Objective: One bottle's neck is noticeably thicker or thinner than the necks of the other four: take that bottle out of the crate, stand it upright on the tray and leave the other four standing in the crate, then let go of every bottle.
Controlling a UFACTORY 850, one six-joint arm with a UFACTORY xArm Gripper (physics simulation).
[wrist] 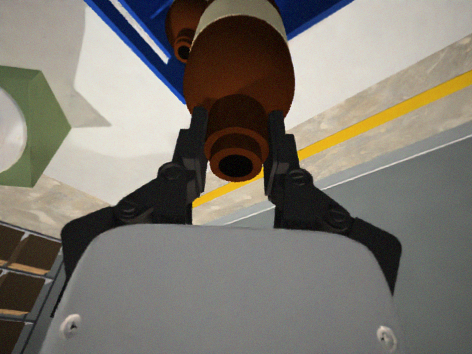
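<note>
My gripper is shut on the neck of a brown bottle with a pale label band. The bottle's open mouth faces the camera between the fingers, and its lower part runs out of view at the top. The blue crate shows behind the held bottle at the top of the view. A second brown bottle shows in part, up and left of the held one, with a narrower-looking neck. The held bottle hides part of the crate and of that bottle. The other bottles do not show, and I cannot make out the tray.
A green angular block with a pale round face stands at the left edge, near the crate on a pale surface. A yellow stripe crosses a stone-like floor on the right. A dark rack with brown boxes shows at the lower left.
</note>
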